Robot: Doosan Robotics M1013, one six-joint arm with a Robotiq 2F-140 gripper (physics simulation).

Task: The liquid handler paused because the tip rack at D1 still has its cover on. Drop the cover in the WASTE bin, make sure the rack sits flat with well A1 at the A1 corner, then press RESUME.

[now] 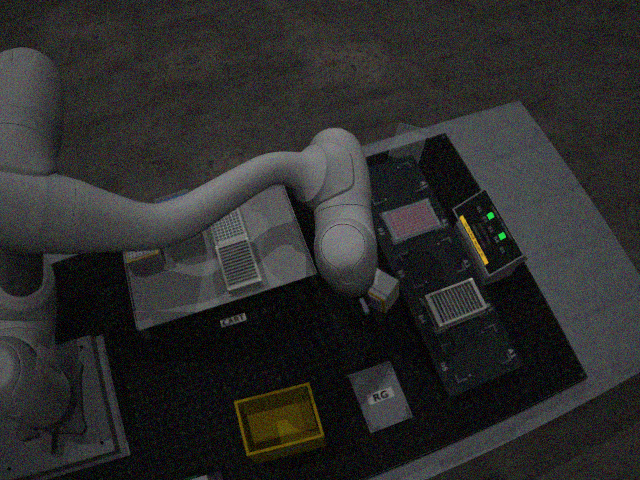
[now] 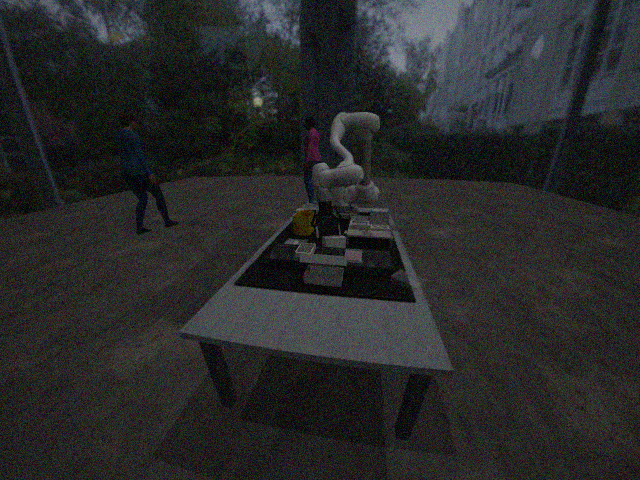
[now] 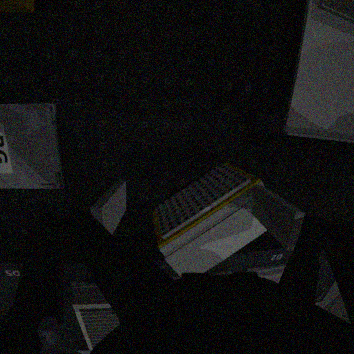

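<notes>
The tip rack, a pale box with a yellow band and a grid of holes on top, is tilted on one edge against the left side of the dark deck, near the D2 label. My gripper is open and empty, with its fingers standing wide to either side of the rack. The yellow WASTE bin stands at the table's front; a pale shape lies in it, and I cannot tell what it is. The control panel with two green lit buttons stands right of the deck.
On the deck are a pink plate and a white ribbed plate. The grey cart at the left carries two plates. A grey RG pad lies near the bin. A pale translucent shape lies at the table's far edge.
</notes>
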